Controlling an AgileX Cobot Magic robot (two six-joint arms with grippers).
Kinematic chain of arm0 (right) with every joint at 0, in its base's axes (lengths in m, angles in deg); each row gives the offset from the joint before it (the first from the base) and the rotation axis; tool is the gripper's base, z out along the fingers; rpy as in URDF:
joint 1: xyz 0 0 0.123 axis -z
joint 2: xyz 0 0 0 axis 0.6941 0.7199 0
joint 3: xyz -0.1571 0.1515 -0.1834 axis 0.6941 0.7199 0
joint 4: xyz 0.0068 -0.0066 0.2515 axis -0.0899 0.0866 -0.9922
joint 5: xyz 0 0 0 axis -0.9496 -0.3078 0.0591
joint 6: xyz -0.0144 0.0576 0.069 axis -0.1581 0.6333 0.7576
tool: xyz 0 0 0 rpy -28.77 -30.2 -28.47
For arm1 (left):
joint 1: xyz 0 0 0.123 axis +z
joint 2: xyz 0 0 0 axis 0.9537 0.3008 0
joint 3: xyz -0.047 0.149 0.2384 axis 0.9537 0.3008 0
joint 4: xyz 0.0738 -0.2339 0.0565 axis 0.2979 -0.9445 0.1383
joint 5: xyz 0 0 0 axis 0.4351 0.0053 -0.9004
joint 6: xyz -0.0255 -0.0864 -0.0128 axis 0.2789 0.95 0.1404
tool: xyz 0 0 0 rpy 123.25 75.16 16
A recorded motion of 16 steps. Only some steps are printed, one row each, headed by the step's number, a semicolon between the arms.
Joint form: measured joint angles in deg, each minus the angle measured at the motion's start. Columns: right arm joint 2, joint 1, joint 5, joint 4, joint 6, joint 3; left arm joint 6, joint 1, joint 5, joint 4, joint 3, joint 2.
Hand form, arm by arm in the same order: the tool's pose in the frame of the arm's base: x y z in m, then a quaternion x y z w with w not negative. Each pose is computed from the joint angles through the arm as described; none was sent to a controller.
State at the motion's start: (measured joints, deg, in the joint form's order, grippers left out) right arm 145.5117 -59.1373 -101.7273 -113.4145 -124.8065 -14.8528; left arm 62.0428 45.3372 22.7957 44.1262 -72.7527 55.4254
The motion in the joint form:
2: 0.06 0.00 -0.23 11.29 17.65 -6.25; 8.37 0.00 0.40 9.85 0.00 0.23
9: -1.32 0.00 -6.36 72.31 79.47 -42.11; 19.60 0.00 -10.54 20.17 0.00 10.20
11: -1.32 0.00 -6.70 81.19 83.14 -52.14; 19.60 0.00 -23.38 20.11 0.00 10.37
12: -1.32 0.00 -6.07 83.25 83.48 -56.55; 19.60 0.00 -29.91 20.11 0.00 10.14
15: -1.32 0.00 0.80 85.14 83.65 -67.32; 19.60 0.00 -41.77 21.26 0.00 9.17
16: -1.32 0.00 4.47 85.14 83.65 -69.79; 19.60 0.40 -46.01 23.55 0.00 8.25
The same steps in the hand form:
2: 0.2741 0.1486 0.1973 -0.28599 0.83299 0.43543 0.18640; 0.3486 -0.1965 0.4611 0.25992 0.84563 -0.17563 0.43186
9: 0.3420 0.1111 0.3212 -0.18830 0.95328 0.11478 0.20647; 0.4122 -0.2129 0.3985 0.17772 0.86710 -0.13285 0.44599
11: 0.3538 0.1017 0.3707 -0.17926 0.93839 0.05395 0.29049; 0.4216 -0.2175 0.4150 0.16501 0.81178 -0.15829 0.53733
12: 0.3566 0.0995 0.3943 -0.17793 0.92498 0.04036 0.33335; 0.4235 -0.2183 0.4268 0.15751 0.77814 -0.17085 0.58352
15: 0.3594 0.0975 0.4592 -0.16736 0.86342 0.03495 0.47463; 0.4217 -0.2164 0.4534 0.14645 0.70603 -0.18452 0.66785
16: 0.3594 0.0975 0.4773 -0.16227 0.83716 0.03836 0.52093; 0.4188 -0.2102 0.4677 0.14720 0.67316 -0.17370 0.70357

